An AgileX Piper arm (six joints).
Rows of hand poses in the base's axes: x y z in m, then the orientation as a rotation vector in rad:
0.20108 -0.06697 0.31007 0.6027 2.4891 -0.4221
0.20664 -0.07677 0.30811 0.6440 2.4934 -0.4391
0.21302 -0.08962 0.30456 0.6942 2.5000 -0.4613
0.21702 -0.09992 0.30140 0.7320 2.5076 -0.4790
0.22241 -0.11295 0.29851 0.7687 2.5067 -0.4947
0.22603 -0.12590 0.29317 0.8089 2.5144 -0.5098
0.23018 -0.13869 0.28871 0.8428 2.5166 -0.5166
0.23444 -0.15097 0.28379 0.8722 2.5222 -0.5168
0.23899 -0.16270 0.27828 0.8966 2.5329 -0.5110
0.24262 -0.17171 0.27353 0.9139 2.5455 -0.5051
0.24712 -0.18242 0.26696 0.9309 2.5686 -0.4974
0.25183 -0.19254 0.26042 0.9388 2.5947 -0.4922
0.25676 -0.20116 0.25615 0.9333 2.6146 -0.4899
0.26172 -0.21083 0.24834 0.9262 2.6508 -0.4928
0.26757 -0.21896 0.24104 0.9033 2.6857 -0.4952
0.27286 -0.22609 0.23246 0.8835 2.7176 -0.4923
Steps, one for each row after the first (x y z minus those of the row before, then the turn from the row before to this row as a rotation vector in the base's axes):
0.00556 -0.00980 -0.00196 0.0003 0.0118 -0.0330
0.00638 -0.01285 -0.00355 0.0000 0.0168 -0.0402
0.00400 -0.01030 -0.00316 0.0004 0.0159 -0.0301
0.00539 -0.01303 -0.00289 -0.0014 0.0079 -0.0293
0.00362 -0.01295 -0.00534 0.0031 0.0162 -0.0310
0.00415 -0.01279 -0.00446 0.0048 0.0080 -0.0251
0.00426 -0.01228 -0.00492 0.0090 0.0084 -0.0204
0.00455 -0.01173 -0.00551 0.0134 0.0103 -0.0153
0.00363 -0.00901 -0.00475 0.0125 0.0111 -0.0101
0.00450 -0.01071 -0.00657 0.0176 0.0197 -0.0086
0.00471 -0.01012 -0.00654 0.0151 0.0220 -0.0024
0.00493 -0.00862 -0.00427 0.0080 0.0157 0.0059
0.00496 -0.00967 -0.00781 0.0110 0.0317 0.0075
0.00585 -0.00813 -0.00730 0.0078 0.0282 0.0180
0.00529 -0.00713 -0.00858 0.0104 0.0243 0.0160

